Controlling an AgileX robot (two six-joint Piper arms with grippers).
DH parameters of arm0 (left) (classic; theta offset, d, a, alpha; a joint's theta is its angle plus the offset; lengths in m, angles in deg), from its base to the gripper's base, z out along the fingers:
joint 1: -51.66 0.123 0 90
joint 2: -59.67 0 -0.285 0
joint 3: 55.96 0 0.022 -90
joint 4: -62.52 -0.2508 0 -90
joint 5: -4.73 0 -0.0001 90
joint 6: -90.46 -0.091 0 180
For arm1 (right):
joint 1: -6.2 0.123 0 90
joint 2: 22.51 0 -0.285 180
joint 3: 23.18 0 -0.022 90
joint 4: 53.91 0.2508 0 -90
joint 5: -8.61 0 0.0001 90
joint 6: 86.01 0.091 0 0
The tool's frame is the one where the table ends.
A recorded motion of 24 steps. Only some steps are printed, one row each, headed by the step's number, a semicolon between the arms.
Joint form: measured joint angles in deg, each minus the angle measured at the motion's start. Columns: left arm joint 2, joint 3, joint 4, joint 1, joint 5, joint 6; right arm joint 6, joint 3, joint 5, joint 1, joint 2, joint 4.
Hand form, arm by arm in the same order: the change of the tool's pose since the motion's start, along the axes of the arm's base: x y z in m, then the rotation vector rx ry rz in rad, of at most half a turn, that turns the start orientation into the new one. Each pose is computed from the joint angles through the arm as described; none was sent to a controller.
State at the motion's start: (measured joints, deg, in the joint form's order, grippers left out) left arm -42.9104 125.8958 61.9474 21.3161 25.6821 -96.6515; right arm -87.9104 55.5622 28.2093 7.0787 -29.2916 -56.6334
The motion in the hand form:
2: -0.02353 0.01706 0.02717 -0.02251 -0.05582 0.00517; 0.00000 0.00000 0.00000 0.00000 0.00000 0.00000
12: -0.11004 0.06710 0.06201 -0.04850 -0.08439 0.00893; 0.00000 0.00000 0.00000 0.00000 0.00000 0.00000
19: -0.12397 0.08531 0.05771 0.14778 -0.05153 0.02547; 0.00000 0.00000 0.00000 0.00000 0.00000 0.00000
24: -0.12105 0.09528 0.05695 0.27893 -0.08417 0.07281; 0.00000 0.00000 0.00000 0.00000 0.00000 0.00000
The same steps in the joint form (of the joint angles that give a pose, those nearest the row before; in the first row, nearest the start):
2: 6.67 -2.76 -0.38 0.41 0.50 -0.13; 0.00 0.00 0.00 0.00 0.00 0.00
12: 26.88 -14.05 0.10 0.50 7.25 -0.13; 0.00 0.00 0.00 0.00 0.00 0.00
19: 29.81 -14.93 -8.80 0.54 16.59 -0.03; 0.00 0.00 0.00 0.00 0.00 0.00
24: 29.81 -14.93 -18.51 0.54 19.07 2.61; 0.00 0.00 0.00 0.00 0.00 0.00

